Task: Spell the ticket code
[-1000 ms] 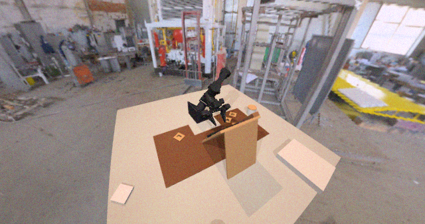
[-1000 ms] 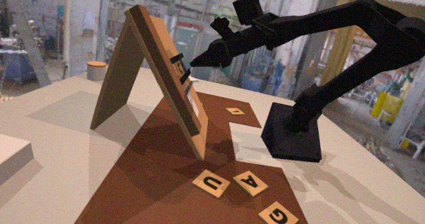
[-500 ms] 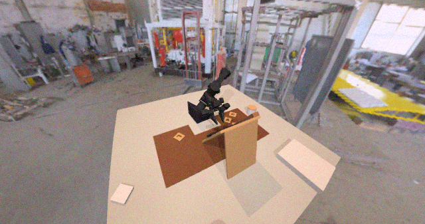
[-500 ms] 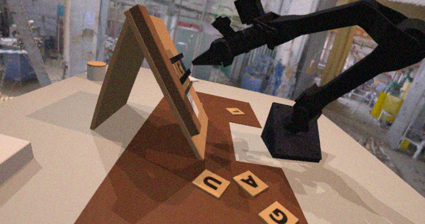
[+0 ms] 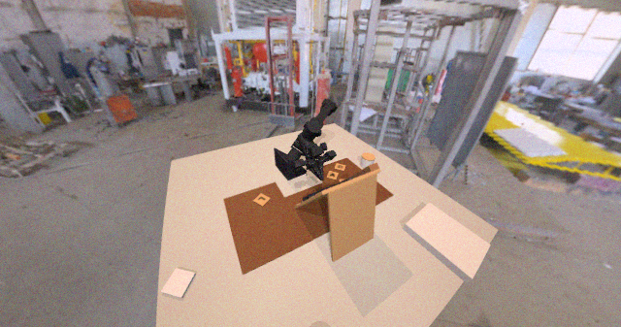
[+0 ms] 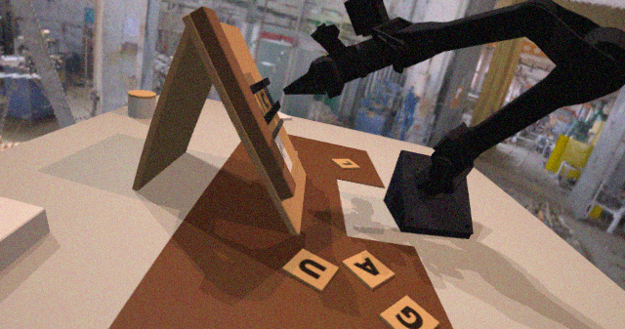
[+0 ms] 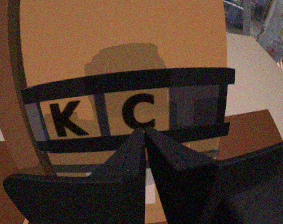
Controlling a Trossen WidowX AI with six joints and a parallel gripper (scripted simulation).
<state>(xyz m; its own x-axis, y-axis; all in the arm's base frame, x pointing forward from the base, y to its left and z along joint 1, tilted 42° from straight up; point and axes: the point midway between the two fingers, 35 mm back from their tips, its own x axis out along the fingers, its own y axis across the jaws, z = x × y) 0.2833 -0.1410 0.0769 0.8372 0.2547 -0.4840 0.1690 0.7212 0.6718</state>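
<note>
The white ticket is 1 cm behind my gripper tip, 3 cm to the left of it and 11 cm below it. Also, from my gripper tip: brown mat: 12 cm behind, 3 cm to the left, 19 cm below; letter tile: 6 cm behind, 23 cm to the left, 19 cm below; pale box: 44 cm ahead, 32 cm to the left, 17 cm below.
</note>
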